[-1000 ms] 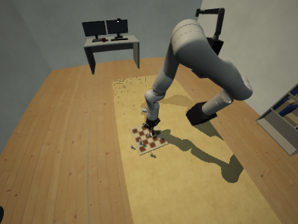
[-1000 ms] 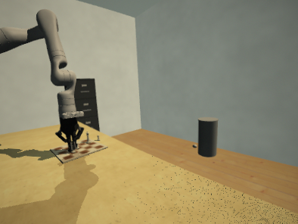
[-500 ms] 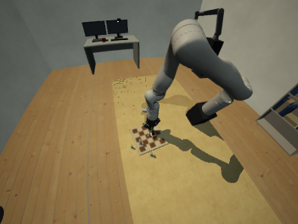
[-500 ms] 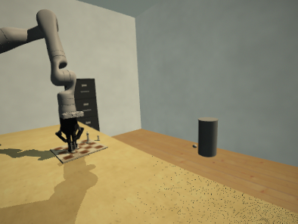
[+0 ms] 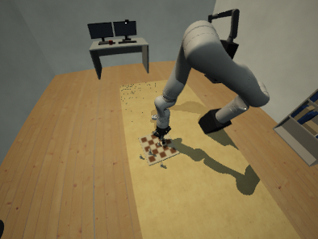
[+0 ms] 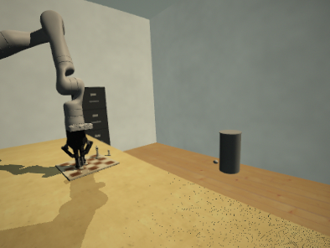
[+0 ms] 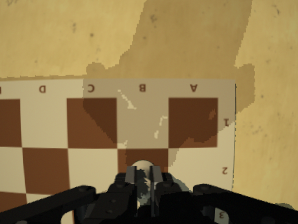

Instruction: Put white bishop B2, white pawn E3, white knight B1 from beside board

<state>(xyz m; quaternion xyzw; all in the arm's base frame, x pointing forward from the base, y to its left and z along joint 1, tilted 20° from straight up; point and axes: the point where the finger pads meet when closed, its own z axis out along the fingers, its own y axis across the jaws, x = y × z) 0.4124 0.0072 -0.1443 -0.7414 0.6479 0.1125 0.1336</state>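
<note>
Right now my hand is 4 cm to the right of the black chess piece, 1 cm past it and 1 cm above it. From my hand the other things lie so: chessboard 4 cm to the left, 4 cm below, 3 cm ahead.
</note>
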